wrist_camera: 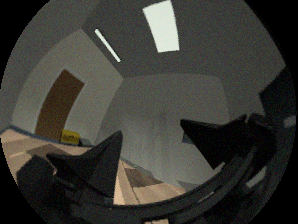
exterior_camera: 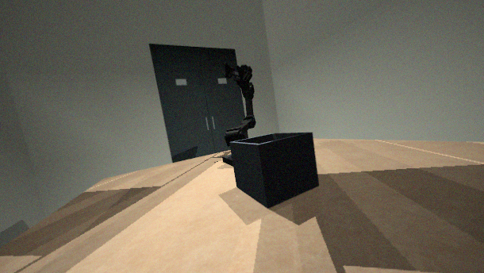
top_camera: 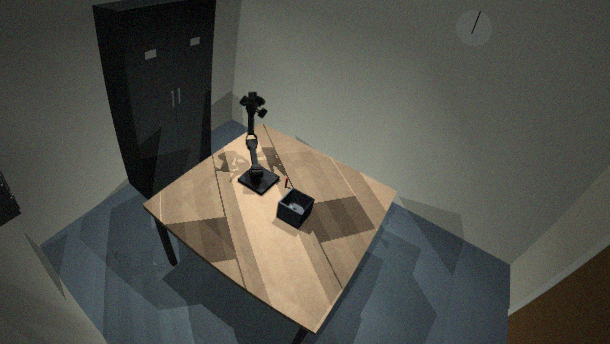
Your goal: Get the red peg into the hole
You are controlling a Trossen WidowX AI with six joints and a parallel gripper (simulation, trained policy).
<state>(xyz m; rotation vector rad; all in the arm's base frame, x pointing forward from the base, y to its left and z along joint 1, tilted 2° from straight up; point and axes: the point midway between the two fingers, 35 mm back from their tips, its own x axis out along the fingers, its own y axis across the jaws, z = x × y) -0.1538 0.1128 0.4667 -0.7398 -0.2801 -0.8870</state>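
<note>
My gripper tip is 29 cm short of the red peg, 6 cm to the right of it and 48 cm above it. Round my gripper tip: plate 48 cm ahead, 11 cm to the right, 47 cm below.
</note>
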